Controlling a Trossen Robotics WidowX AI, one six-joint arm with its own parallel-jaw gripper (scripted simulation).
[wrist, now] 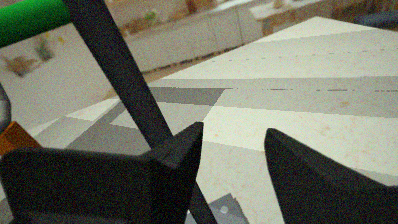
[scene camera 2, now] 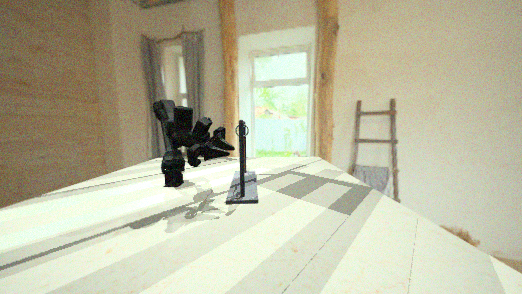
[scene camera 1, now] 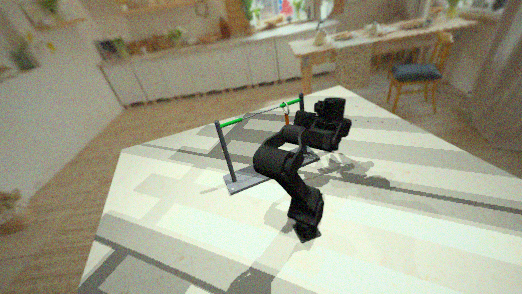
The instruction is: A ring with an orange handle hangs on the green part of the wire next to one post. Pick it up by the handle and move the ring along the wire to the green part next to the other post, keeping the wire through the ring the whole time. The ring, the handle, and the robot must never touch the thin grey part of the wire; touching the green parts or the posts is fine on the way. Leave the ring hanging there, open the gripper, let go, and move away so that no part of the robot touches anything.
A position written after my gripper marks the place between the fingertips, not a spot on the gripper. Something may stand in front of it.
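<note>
My gripper [scene camera 2: 232, 151] and [wrist: 233, 133], visible.
</note>
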